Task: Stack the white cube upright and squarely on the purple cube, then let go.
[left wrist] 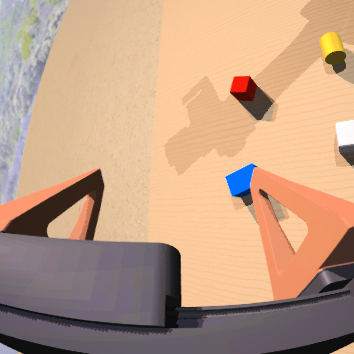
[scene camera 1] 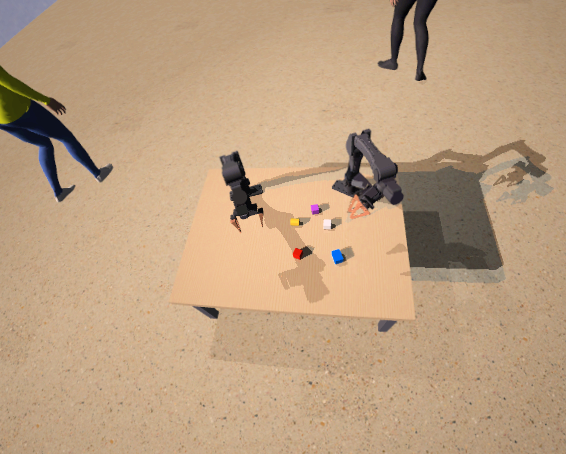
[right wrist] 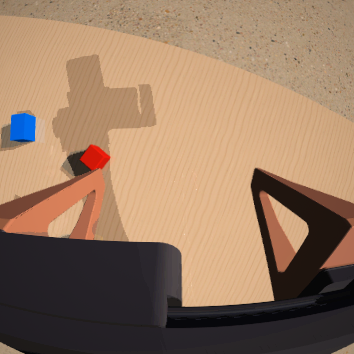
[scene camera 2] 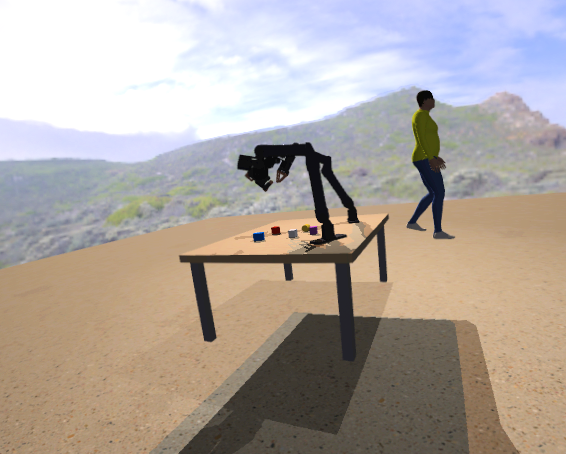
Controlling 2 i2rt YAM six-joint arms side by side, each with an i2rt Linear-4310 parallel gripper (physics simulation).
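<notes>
The white cube (scene camera 1: 327,224) (scene camera 2: 292,233) (left wrist: 346,134) sits on the table, cut off by the right edge of the left wrist view. The purple cube (scene camera 1: 315,209) (scene camera 2: 313,230) sits apart from it, a little up and left in scene camera 1. Neither cube shows in the right wrist view. My left gripper (scene camera 1: 359,209) (left wrist: 176,176) is open and empty, raised above the table, to the right of both cubes in scene camera 1. My right gripper (scene camera 1: 251,229) (right wrist: 177,176) is open and empty, raised over the left part of the table.
A yellow cylinder (scene camera 1: 295,222) (left wrist: 332,48) lies left of the white cube on the table (scene camera 1: 225,280). A red cube (scene camera 1: 298,253) (left wrist: 243,88) (right wrist: 95,157) and a blue block (scene camera 1: 337,256) (left wrist: 240,180) (right wrist: 23,127) stand lower in scene camera 1. Two people stand beyond the table.
</notes>
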